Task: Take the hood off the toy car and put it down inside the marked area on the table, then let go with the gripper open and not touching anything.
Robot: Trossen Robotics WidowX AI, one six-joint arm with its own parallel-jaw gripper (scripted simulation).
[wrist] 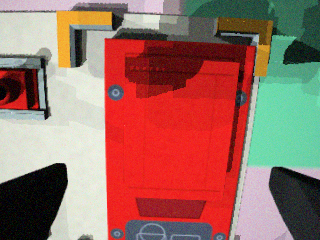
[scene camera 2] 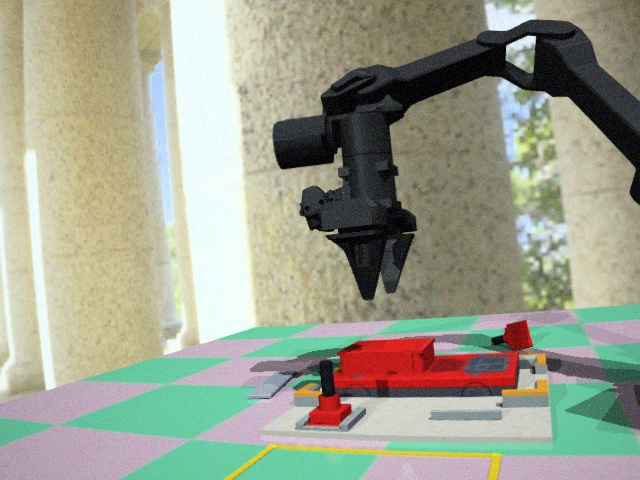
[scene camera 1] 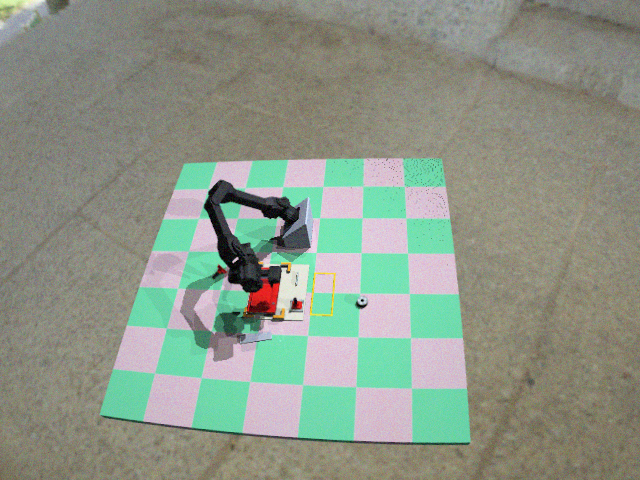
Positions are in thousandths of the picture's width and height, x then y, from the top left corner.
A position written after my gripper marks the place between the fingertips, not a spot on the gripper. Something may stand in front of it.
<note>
My gripper (scene camera 2: 595,618) is open, with nothing in its grasp.
My gripper shows as well in the wrist view (wrist: 530,735).
</note>
